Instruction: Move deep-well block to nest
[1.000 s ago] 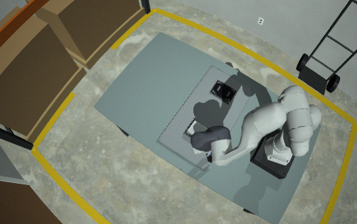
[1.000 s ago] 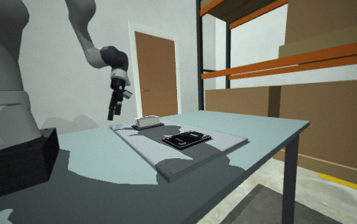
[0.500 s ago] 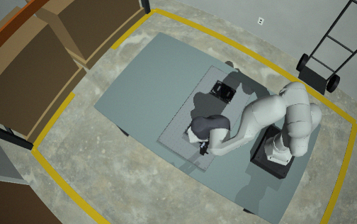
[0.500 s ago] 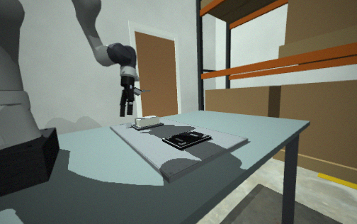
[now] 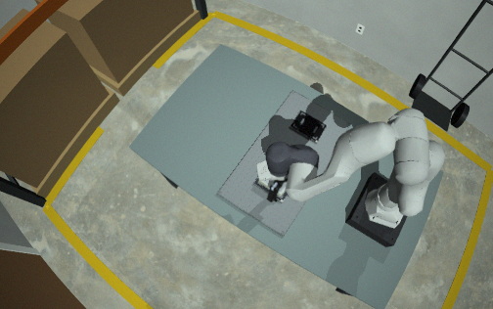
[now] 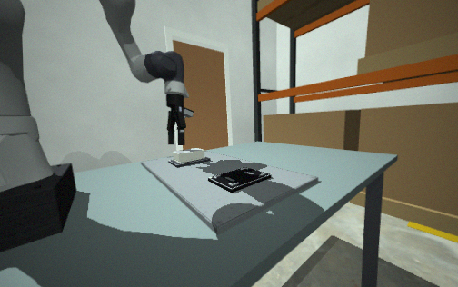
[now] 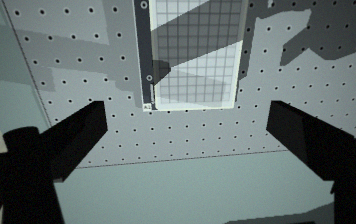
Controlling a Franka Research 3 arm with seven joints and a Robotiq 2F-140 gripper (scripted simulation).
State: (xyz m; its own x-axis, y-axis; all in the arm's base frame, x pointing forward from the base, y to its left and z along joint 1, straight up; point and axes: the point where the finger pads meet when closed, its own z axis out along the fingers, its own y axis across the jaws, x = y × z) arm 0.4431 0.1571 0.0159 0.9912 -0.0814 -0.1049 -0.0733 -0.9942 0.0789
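My hand is 6 cm above the white 96-well deep-well block, 5 cm short of it and 2 cm to the left of it. Also, from my hand: black plate nest N2: 37 cm to the right, 9 cm below, 5 cm ahead; plate nest N1: 9 cm below, 5 cm ahead, 2 cm to the right.
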